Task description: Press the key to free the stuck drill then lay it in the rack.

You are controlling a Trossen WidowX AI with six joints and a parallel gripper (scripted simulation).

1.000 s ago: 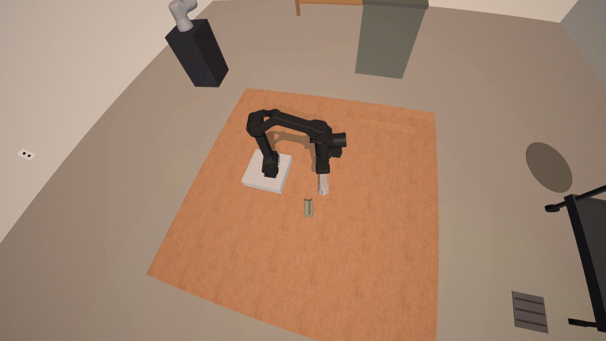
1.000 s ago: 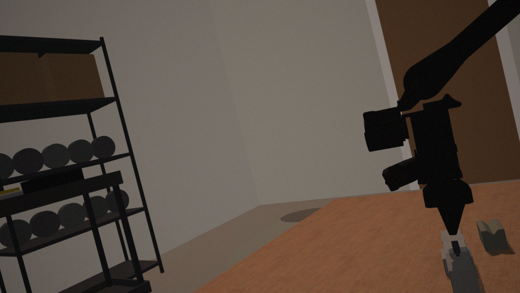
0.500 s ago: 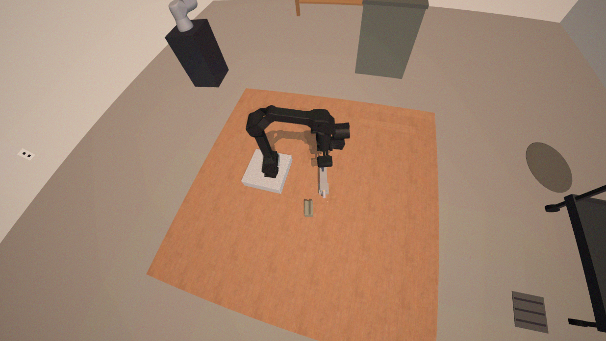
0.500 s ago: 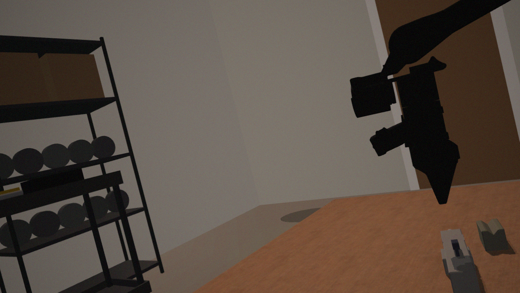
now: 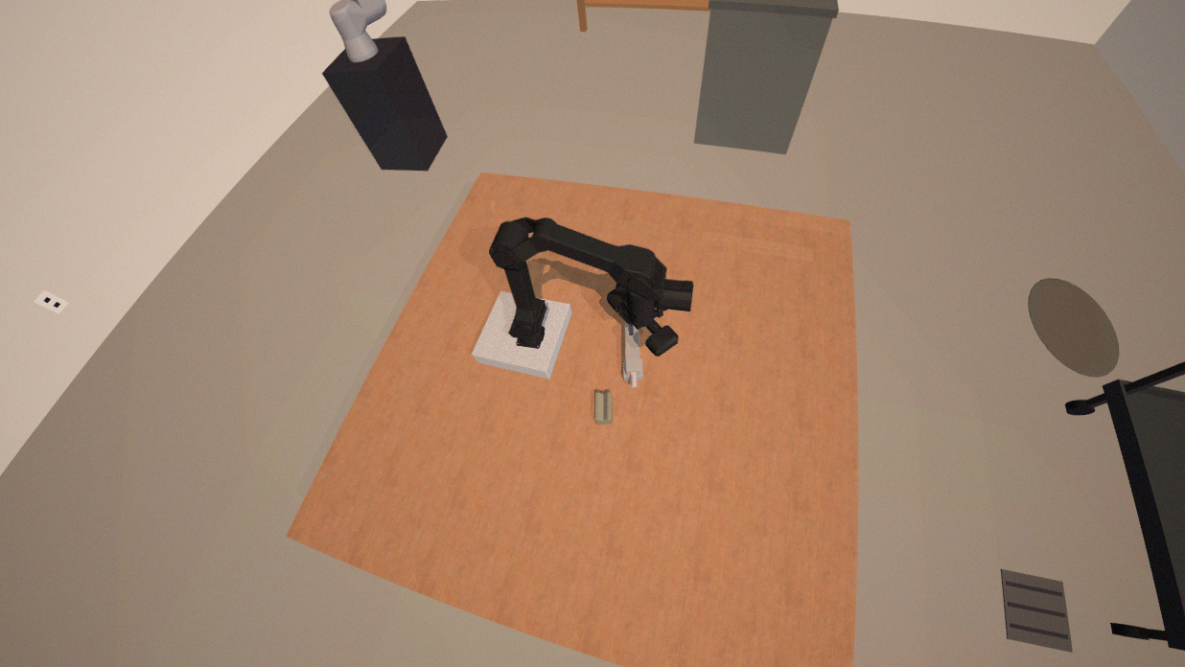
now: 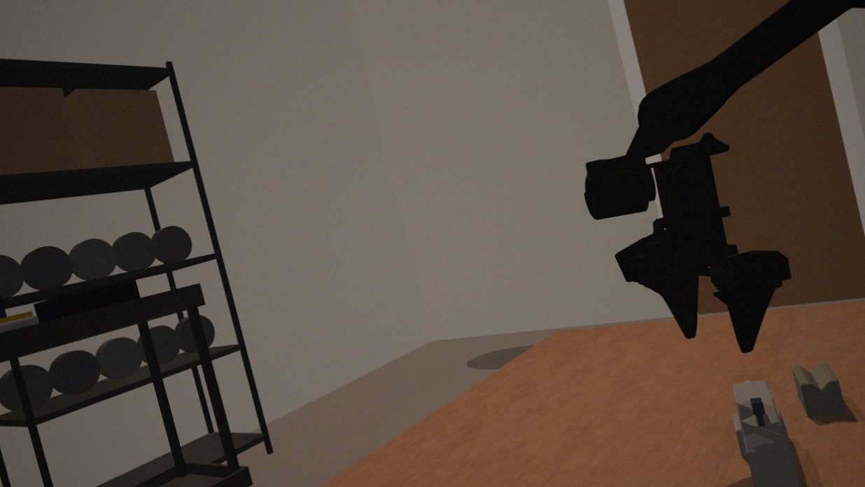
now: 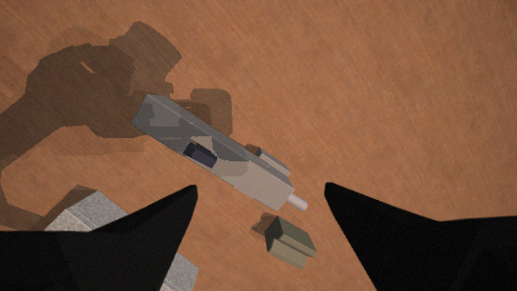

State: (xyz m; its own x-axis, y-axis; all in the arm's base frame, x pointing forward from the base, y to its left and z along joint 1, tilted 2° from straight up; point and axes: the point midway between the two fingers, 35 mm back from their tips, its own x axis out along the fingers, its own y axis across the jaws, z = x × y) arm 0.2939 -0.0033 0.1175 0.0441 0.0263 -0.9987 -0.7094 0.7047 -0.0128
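Right now my gripper tip is 8 cm above the drill, 4 cm to the left of it and 2 cm past it. The rest, counted from my gripper tip: dark key: 8 cm below, 5 cm to the left, 3 cm behind; then rack: 15 cm to the right, 11 cm below, 7 cm behind.
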